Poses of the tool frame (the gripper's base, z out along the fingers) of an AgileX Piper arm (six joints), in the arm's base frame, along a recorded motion.
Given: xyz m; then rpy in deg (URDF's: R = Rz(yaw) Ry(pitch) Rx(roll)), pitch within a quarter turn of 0, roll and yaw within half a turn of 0.
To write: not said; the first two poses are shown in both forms.
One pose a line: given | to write
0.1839 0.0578 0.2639 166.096 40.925 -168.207 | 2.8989 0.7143 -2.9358 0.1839 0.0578 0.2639
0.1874 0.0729 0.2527 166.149 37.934 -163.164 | 2.8998 0.6621 -2.8477 0.1874 0.0729 0.2527
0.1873 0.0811 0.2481 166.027 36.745 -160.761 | 2.8977 0.6413 -2.8058 0.1873 0.0811 0.2481
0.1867 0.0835 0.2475 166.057 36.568 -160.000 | 2.8982 0.6382 -2.7925 0.1867 0.0835 0.2475
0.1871 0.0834 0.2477 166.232 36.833 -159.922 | 2.9013 0.6429 -2.7912 0.1871 0.0834 0.2477
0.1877 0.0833 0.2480 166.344 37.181 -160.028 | 2.9033 0.6489 -2.7930 0.1877 0.0833 0.2480
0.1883 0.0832 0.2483 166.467 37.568 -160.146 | 2.9054 0.6557 -2.7951 0.1883 0.0832 0.2483
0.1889 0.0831 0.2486 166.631 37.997 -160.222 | 2.9083 0.6632 -2.7964 0.1889 0.0831 0.2486
